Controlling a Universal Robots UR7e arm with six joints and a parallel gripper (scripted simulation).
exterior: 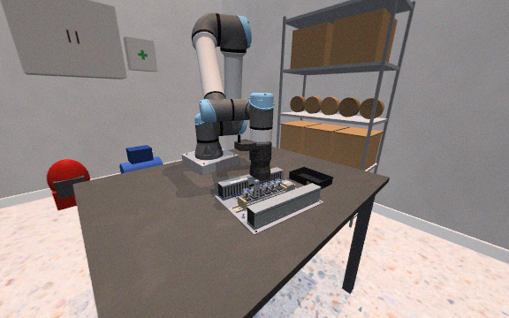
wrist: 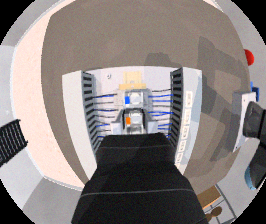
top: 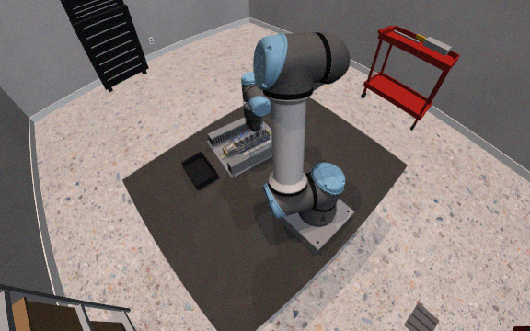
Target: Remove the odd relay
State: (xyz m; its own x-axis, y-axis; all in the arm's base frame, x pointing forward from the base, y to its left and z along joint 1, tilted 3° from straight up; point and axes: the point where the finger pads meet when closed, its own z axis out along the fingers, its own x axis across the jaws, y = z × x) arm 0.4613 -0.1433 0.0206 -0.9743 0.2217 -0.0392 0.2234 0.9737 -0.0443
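The relay lies 10 mm below my hand. The rest, counted from my hand: black parts tray 50 mm ahead, 330 mm to the left, 40 mm below; then relay panel 20 mm ahead, 70 mm to the left, 30 mm below.
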